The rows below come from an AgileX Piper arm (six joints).
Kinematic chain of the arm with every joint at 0, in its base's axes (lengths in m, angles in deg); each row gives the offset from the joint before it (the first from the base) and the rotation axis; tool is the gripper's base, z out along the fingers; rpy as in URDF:
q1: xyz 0 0 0.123 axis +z
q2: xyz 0 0 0 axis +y
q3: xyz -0.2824 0 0.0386 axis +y
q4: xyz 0.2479 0 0.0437 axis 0.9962 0 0.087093
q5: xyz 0 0 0 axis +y
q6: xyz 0.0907 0 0.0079 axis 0.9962 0 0.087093
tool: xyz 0 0 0 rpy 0 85.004 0
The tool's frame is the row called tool.
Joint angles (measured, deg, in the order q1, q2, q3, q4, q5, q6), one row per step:
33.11 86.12 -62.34 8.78 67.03 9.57
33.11 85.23 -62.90 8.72 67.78 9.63
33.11 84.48 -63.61 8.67 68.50 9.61
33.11 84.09 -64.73 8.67 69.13 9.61
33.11 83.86 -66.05 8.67 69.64 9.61
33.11 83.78 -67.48 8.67 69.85 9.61
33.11 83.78 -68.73 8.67 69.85 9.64
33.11 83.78 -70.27 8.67 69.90 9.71
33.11 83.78 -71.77 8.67 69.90 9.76
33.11 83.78 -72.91 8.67 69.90 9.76
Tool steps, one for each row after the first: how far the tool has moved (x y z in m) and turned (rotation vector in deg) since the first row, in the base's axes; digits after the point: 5 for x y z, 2 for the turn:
-0.00158 -0.00105 0.00656 0.37 -0.60 0.07
-0.00266 -0.00176 0.01312 0.76 -1.23 0.21
-0.00219 -0.00139 0.01988 1.27 -1.96 0.30
-0.00097 -0.00054 0.02686 1.85 -2.83 0.37
0.00107 0.00080 0.03376 2.57 -3.92 0.40
0.00314 0.00216 0.03955 3.25 -4.96 0.37
0.00549 0.00369 0.04675 4.06 -6.20 0.31
0.00769 0.00512 0.05384 4.88 -7.45 0.26
0.00925 0.00614 0.05928 5.50 -8.41 0.26

